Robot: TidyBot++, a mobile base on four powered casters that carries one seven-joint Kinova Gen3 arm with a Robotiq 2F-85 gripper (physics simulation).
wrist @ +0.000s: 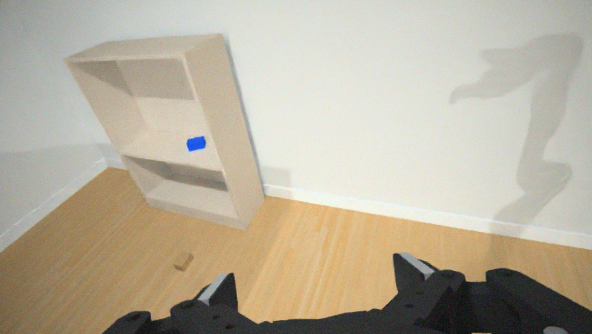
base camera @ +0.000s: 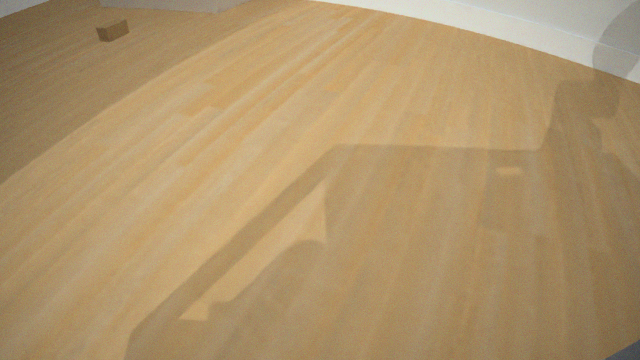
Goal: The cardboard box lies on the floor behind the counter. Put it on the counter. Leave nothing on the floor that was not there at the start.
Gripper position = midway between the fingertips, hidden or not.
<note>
In view: the gripper [wrist: 315, 281] and a beige shelf unit [wrist: 181, 84].
</note>
